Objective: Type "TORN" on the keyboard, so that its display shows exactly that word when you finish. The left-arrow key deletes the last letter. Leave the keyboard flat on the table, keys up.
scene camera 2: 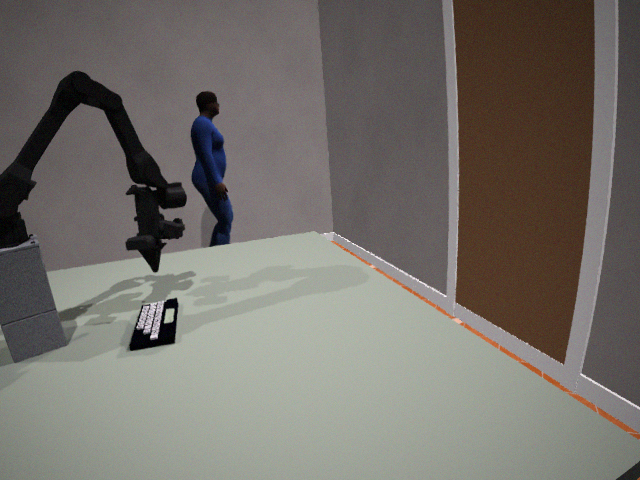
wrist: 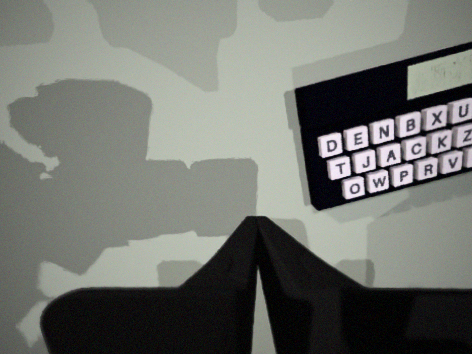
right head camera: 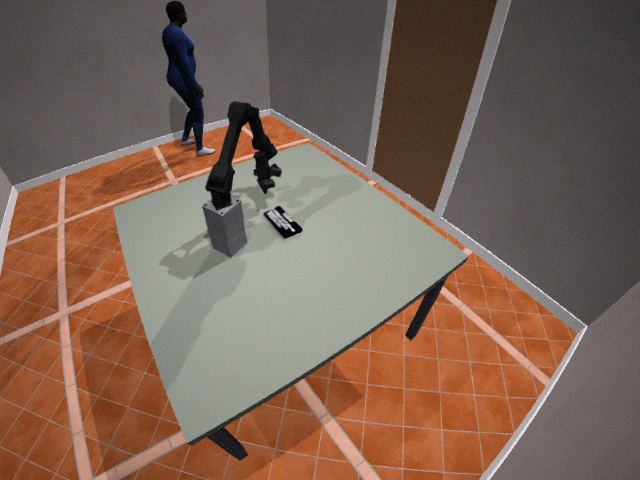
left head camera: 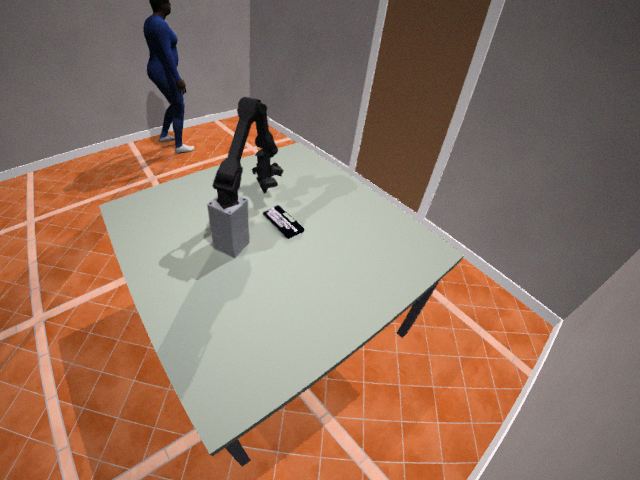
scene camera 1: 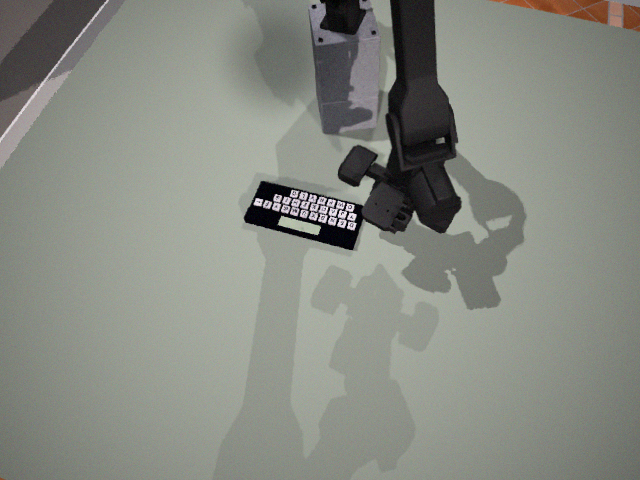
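The black keyboard (left head camera: 295, 233) (right head camera: 293, 233) (scene camera 1: 338, 238) (scene camera 2: 149, 343) (wrist: 350, 110) lies flat on the table with its white keys up. In the wrist view it is at the right, cut off by the edge; the T key (wrist: 340, 169), O key (wrist: 354, 188), R key (wrist: 428, 169) and N key (wrist: 383, 131) show. Part of its pale display (wrist: 440, 75) shows with faint marks that I cannot read. My gripper (left head camera: 265, 191) (right head camera: 265, 192) (scene camera 2: 155, 270) (wrist: 255, 225) is shut and empty. It hangs above the table, beside the keyboard's D-T-O end. In scene camera 1 its fingertips are hidden.
The grey pedestal (left head camera: 230, 229) (right head camera: 225, 229) (scene camera 1: 346, 82) (scene camera 2: 33, 304) of the arm stands on the pale green table (left head camera: 289, 320) (right head camera: 279, 320) (scene camera 1: 155, 310) (scene camera 2: 310, 403), near the keyboard. A person in blue (left head camera: 165, 67) (right head camera: 180, 62) (scene camera 2: 208, 155) stands beyond the table.
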